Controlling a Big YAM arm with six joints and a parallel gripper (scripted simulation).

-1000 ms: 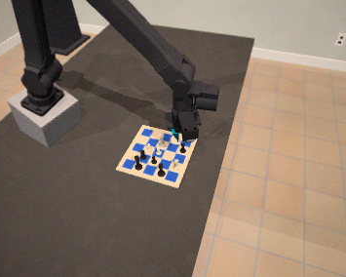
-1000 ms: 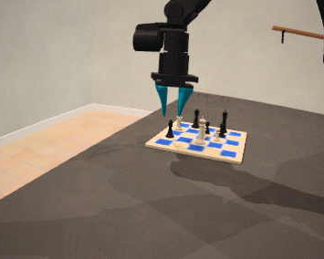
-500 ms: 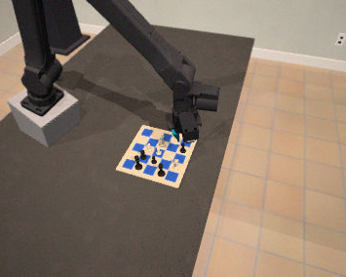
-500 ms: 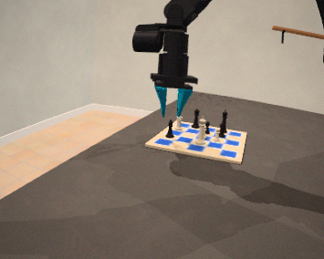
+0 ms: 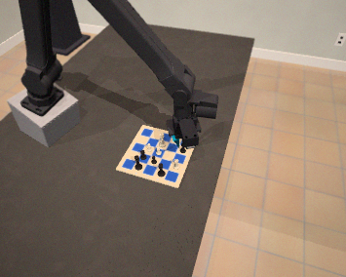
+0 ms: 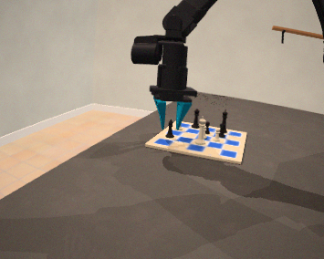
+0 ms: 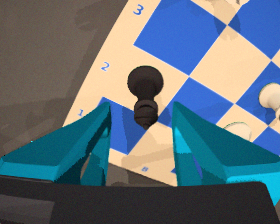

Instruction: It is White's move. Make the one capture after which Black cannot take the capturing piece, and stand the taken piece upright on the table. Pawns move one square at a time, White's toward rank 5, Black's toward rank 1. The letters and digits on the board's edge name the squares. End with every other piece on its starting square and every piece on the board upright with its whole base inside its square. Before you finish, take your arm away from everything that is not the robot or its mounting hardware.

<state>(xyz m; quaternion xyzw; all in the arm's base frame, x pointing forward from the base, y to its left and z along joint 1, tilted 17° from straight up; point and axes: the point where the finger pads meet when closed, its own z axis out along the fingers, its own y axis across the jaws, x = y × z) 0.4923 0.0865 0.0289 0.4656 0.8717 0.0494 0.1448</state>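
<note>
Right now my hand is 80 mm past the tall white piece and 10 mm to the left of it. The rest, counted from my hand: blue-and-cream chessboard (70 mm behind, 50 mm to the right, 30 mm below); tall black piece (130 mm to the right, 110 mm behind).
</note>
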